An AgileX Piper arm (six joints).
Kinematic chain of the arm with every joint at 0, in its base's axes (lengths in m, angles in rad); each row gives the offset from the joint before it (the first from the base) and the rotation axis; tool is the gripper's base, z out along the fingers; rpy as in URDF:
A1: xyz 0 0 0.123 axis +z
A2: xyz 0 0 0 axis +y
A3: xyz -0.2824 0 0.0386 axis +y
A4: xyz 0.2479 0 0.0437 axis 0.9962 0 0.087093
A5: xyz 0 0 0 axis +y
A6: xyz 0.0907 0 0.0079 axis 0.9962 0 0.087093
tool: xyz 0 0 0 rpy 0 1.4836 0
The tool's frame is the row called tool.
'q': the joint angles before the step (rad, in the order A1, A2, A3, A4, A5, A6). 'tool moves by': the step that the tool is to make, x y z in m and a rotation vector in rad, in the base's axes. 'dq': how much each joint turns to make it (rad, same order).
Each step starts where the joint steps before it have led.
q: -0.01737, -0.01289, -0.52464, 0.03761, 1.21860, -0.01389
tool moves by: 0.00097, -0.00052, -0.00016, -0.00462, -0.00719, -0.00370
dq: -0.00005, 0.00000, 0.00365, -0.00577, -0.01093, -0.00004
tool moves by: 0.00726, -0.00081, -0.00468, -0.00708, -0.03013, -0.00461
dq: 0.00009, 0.00003, 0.03598, -0.00735, -0.06623, -0.00185
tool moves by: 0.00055, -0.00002, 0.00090, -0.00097, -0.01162, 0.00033
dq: -0.00001, -0.00002, 0.00000, 0.00000, -0.01160, -0.00109
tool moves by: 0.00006, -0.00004, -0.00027, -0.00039, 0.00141, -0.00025
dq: 0.00000, 0.00000, 0.00081, -0.00048, 0.00060, -0.00001
